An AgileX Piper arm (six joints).
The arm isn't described. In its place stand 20 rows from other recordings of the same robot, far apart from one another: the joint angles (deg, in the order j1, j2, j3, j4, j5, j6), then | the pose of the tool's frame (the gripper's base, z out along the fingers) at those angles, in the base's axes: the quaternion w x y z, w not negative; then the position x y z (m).
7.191 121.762 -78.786 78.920 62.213 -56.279 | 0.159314, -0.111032, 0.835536, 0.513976, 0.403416, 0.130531, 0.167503
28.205 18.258 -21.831 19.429 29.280 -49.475 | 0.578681, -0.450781, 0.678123, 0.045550, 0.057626, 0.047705, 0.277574
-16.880 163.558 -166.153 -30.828 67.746 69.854 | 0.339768, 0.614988, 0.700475, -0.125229, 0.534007, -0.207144, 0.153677
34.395 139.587 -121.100 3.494 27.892 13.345 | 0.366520, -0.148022, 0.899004, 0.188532, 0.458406, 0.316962, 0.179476
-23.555 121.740 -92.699 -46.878 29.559 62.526 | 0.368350, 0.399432, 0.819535, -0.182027, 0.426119, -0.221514, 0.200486
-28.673 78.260 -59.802 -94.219 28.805 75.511 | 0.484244, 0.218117, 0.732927, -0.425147, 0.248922, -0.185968, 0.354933
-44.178 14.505 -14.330 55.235 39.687 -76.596 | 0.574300, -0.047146, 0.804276, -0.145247, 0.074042, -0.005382, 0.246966
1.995 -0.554 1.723 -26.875 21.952 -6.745 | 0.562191, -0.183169, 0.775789, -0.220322, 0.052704, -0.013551, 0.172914
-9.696 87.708 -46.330 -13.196 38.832 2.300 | 0.122208, 0.023881, 0.988032, -0.091039, 0.260327, -0.057694, 0.188911
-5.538 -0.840 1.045 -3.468 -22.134 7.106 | 0.852075, 0.033340, 0.522319, -0.006268, 0.046225, -0.002398, 0.241469
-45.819 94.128 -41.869 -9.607 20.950 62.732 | 0.192773, 0.752869, 0.629103, -0.016006, 0.190738, -0.204062, 0.148450
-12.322 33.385 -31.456 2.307 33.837 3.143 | 0.493929, 0.125863, 0.860074, -0.021583, 0.110684, -0.022090, 0.299496
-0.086 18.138 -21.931 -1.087 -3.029 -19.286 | 0.763865, -0.111424, 0.620632, -0.137516, 0.077170, -0.000025, 0.326289
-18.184 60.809 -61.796 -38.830 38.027 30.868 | 0.487932, 0.224349, 0.804520, -0.253649, 0.197013, -0.101711, 0.400413
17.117 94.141 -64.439 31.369 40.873 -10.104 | 0.190031, -0.063613, 0.952770, 0.228190, 0.313099, 0.128858, 0.242095
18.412 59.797 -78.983 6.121 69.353 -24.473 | 0.383053, -0.338999, 0.858633, 0.033160, 0.163177, 0.063890, 0.445170
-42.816 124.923 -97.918 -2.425 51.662 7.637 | 0.129821, 0.412162, 0.899793, -0.060346, 0.335123, -0.314619, 0.171585
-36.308 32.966 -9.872 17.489 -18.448 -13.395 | 0.664842, 0.271471, 0.655895, -0.232574, 0.091447, -0.077933, 0.251361
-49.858 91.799 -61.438 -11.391 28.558 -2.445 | 0.244809, 0.317965, 0.893731, -0.200529, 0.210957, -0.263474, 0.243726
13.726 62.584 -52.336 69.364 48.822 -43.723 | 0.380306, -0.179248, 0.793773, 0.439502, 0.192107, 0.112906, 0.360885
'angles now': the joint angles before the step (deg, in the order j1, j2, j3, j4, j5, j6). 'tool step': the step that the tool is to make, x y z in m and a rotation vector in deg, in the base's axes. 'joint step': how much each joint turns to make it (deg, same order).
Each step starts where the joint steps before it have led.
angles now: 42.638 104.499 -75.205 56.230 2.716 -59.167
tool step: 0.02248 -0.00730 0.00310 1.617 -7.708 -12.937
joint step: 0.115 2.221 -1.525 6.709 -15.472 -4.900
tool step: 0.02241 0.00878 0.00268 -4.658 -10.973 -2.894
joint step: 0.000 4.711 -5.136 -8.869 -8.453 0.207
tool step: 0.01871 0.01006 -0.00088 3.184 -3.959 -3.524
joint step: 0.000 4.692 -5.569 -1.911 -5.204 3.312
